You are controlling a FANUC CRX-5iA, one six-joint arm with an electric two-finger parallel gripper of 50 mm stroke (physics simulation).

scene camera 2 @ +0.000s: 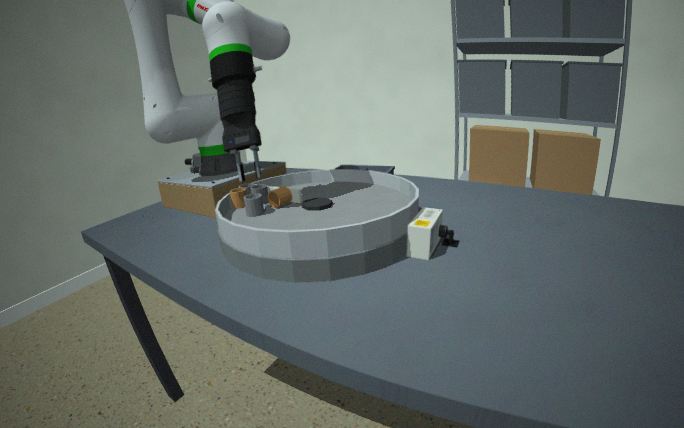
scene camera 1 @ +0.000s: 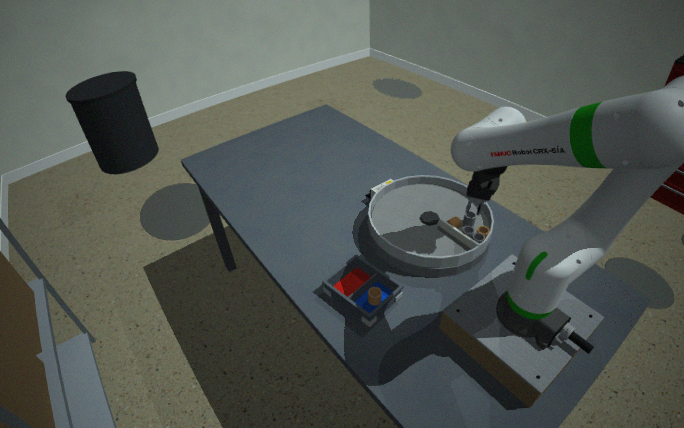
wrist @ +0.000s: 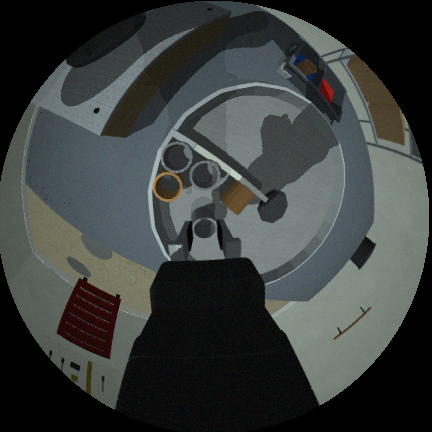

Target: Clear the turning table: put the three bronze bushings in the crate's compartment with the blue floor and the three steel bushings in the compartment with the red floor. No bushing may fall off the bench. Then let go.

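Where they show: gripper, fingertip midpoint: (scene camera 2: 250, 179) (scene camera 1: 472, 211) (wrist: 204, 228); arm's base, origin of the base link: (scene camera 2: 221, 170) (scene camera 1: 523, 313).
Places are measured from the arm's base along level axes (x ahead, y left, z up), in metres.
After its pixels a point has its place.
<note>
My gripper (scene camera 1: 474, 208) {x 0.338, y -0.180, z 0.034 m} (scene camera 2: 251, 178) {x 0.338, y -0.180, z 0.034 m} (wrist: 204, 228) {x 0.338, y -0.180, z 0.034 m} stands partly open with its fingertips above an upright steel bushing (scene camera 1: 469, 221) {x 0.341, y -0.179, z -0.012 m} (scene camera 2: 253, 206) {x 0.365, y -0.208, z -0.014 m} (wrist: 194, 228) {x 0.345, y -0.208, z -0.012 m}; scene camera 2 shows a gap between them. Two more steel bushings (wrist: 163, 156) {x 0.253, y -0.139, z -0.002 m} (wrist: 191, 175) {x 0.295, y -0.140, z 0.003 m} stand between it and the bar. A bronze bushing (scene camera 1: 482, 230) {x 0.287, y -0.181, z -0.014 m} (scene camera 2: 236, 198) {x 0.287, y -0.185, z -0.011 m} (wrist: 155, 187) {x 0.264, y -0.178, z -0.001 m} stands by the turntable's wall. Another bronze bushing (scene camera 1: 454, 222) {x 0.362, y -0.124, z 0.001 m} (scene camera 2: 280, 196) {x 0.387, y -0.147, z -0.009 m} (wrist: 237, 197) {x 0.363, y -0.130, z 0.001 m} lies on its side near the hub. The third bronze bushing (scene camera 1: 374, 296) {x 0.321, y 0.249, z -0.046 m} (wrist: 306, 66) {x 0.330, y 0.219, z -0.045 m} stands in the blue compartment. The red compartment (scene camera 1: 352, 280) {x 0.434, y 0.242, z -0.082 m} (wrist: 326, 91) {x 0.429, y 0.280, z -0.082 m} holds no visible bushing.
The turntable (scene camera 1: 428, 255) {x 0.335, y 0.020, z -0.036 m} (scene camera 2: 312, 244) {x 0.563, y -0.283, z -0.025 m} has a raised rim, a dark hub (scene camera 1: 429, 218) {x 0.448, y -0.099, z -0.027 m} (scene camera 2: 316, 203) {x 0.455, y -0.114, z -0.027 m} (wrist: 273, 205) {x 0.447, y -0.104, z -0.027 m} and a fixed bar (scene camera 1: 458, 234) {x 0.324, y -0.104, z -0.013 m}. The two-compartment crate (scene camera 1: 350, 303) {x 0.344, y 0.317, z -0.041 m} stands beside it. A white box (scene camera 2: 424, 235) {x 0.695, y -0.153, z -0.043 m} is at the turntable's side.
</note>
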